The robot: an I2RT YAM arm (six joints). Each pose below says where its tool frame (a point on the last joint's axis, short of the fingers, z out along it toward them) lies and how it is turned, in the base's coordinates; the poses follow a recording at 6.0 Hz.
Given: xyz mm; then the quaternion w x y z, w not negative.
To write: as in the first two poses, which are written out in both.
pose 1, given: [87 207 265 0.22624 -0.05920 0.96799 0.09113]
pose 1, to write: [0.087 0.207 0.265 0.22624 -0.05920 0.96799 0.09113]
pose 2, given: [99 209 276 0.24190 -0.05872 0.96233 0.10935]
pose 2, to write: [0.099 0.209 0.276 0.24190 -0.05872 0.96233 0.10935]
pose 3, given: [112 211 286 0.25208 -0.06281 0.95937 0.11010]
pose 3, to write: [0.112 0.211 0.286 0.25208 -0.06281 0.95937 0.11010]
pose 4, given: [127 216 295 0.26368 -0.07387 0.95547 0.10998]
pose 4, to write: [0.127 0.216 0.295 0.26368 -0.07387 0.95547 0.10998]
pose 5, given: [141 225 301 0.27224 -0.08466 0.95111 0.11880]
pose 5, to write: [0.141 0.225 0.301 0.27224 -0.08466 0.95111 0.11880]
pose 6, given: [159 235 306 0.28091 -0.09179 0.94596 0.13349]
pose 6, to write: [0.159 0.235 0.306 0.28091 -0.09179 0.94596 0.13349]
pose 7, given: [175 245 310 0.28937 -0.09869 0.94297 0.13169]
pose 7, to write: [0.175 0.245 0.310 0.28937 -0.09869 0.94297 0.13169]
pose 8, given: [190 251 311 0.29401 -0.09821 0.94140 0.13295]
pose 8, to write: [0.190 0.251 0.311 0.29401 -0.09821 0.94140 0.13295]
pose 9, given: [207 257 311 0.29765 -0.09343 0.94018 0.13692]
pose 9, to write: [0.207 0.257 0.311 0.29765 -0.09343 0.94018 0.13692]
